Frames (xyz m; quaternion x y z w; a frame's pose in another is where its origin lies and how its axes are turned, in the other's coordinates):
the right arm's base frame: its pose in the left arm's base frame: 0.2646 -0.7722 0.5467 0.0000 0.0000 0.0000 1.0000
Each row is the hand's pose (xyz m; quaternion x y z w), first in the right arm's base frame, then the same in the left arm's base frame.
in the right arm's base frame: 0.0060 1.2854 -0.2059 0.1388 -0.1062 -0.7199 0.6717
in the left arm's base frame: 0.2706 0.5132 0.3408 0.1388 -0.1062 -0.7199 0.6717
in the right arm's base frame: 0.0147 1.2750 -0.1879 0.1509 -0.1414 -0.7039 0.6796
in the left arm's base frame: 0.2793 0.5028 0.3588 0.1509 -0.1414 -0.7039 0.6796
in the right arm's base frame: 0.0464 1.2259 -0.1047 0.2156 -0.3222 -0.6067 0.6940
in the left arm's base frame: 0.3110 0.4537 0.4420 0.2156 -0.3222 -0.6067 0.6940
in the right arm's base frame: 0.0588 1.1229 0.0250 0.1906 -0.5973 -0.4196 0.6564
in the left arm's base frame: 0.3234 0.3507 0.5717 0.1906 -0.5973 -0.4196 0.6564
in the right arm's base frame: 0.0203 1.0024 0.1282 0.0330 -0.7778 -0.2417 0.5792
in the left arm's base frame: 0.2849 0.2302 0.6749 0.0330 -0.7778 -0.2417 0.5792
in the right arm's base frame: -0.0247 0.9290 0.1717 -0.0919 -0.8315 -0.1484 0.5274
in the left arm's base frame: 0.2399 0.1568 0.7184 -0.0919 -0.8315 -0.1484 0.5274
